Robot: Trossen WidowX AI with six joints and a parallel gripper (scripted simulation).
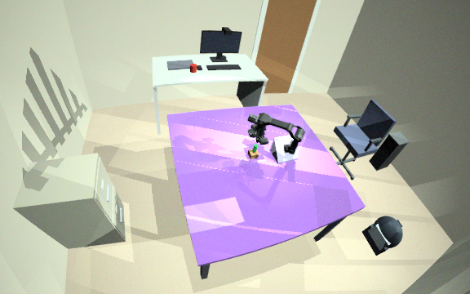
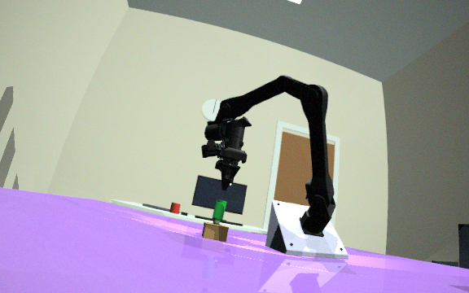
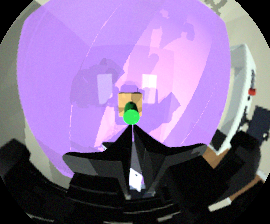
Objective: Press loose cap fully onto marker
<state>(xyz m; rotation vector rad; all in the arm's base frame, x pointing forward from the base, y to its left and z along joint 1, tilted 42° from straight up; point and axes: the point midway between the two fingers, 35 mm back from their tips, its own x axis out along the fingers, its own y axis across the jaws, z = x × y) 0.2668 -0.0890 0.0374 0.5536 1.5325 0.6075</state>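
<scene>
Now: gripper tip 6 cm above the green cap. Round my gripper tip: brown holder block (12 cm below).
</scene>
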